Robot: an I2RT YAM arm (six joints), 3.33 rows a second.
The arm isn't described. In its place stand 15 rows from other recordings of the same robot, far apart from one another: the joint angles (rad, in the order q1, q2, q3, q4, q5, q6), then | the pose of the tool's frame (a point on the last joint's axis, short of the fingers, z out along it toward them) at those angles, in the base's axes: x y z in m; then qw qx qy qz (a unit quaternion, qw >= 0).
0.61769, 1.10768, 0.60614, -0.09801, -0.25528, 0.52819 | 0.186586, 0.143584, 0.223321, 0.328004, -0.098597, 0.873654, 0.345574
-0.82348, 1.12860, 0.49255, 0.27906, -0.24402, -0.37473 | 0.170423, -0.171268, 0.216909, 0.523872, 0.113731, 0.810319, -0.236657
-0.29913, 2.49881, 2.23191, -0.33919, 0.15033, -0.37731 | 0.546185, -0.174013, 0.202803, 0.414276, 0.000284, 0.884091, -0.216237
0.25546, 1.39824, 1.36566, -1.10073, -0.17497, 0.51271 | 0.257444, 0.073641, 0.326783, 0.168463, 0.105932, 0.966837, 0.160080
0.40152, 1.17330, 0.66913, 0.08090, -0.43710, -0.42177 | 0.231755, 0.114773, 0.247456, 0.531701, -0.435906, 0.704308, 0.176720
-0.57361, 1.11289, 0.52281, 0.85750, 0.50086, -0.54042 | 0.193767, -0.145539, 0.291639, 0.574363, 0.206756, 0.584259, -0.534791
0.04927, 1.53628, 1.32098, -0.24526, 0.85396, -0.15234 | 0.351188, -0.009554, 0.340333, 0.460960, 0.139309, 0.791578, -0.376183
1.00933, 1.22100, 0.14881, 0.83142, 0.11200, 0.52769 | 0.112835, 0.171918, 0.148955, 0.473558, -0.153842, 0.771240, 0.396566
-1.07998, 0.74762, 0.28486, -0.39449, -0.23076, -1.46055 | 0.074838, -0.122757, 0.155162, 0.205741, -0.215532, 0.906393, -0.299447
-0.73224, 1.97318, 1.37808, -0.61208, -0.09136, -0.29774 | 0.298773, -0.264218, 0.166462, 0.179313, 0.203709, 0.961177, -0.049874
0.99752, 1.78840, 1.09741, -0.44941, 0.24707, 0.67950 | 0.196776, 0.288744, 0.162753, 0.231199, -0.127529, 0.961425, 0.077107
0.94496, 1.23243, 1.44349, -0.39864, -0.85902, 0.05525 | 0.127469, 0.222385, 0.454391, 0.355034, -0.541079, 0.517819, 0.559506
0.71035, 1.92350, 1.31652, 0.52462, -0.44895, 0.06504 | 0.332878, 0.306702, 0.262061, 0.549484, -0.370406, 0.632342, 0.401260
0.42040, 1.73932, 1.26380, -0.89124, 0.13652, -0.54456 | 0.304801, 0.130955, 0.207942, 0.097199, -0.454337, 0.882412, -0.074025
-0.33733, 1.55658, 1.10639, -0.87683, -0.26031, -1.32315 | 0.275848, -0.087039, 0.219693, 0.176425, -0.479610, 0.859560, -0.002065
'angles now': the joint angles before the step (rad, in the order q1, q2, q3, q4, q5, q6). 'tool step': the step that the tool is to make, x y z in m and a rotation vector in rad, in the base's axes. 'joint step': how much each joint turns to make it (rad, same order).
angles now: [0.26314 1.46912 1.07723 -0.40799 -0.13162 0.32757]
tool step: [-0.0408 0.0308 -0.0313 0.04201 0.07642 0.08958]
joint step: [0.13758 -0.07223 -0.17430 0.05456 -0.01484 0.07981]
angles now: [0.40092 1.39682 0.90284 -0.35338 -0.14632 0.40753]
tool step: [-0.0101 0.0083 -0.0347 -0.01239 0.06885 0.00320]
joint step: [0.04211 0.03900 -0.09438 0.07123 0.01182 0.04112]
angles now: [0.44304 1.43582 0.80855 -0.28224 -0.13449 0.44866]
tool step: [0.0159 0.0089 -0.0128 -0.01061 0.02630 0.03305]
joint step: [0.00169 0.10185 0.04530 0.02474 -0.02023 -0.02428]
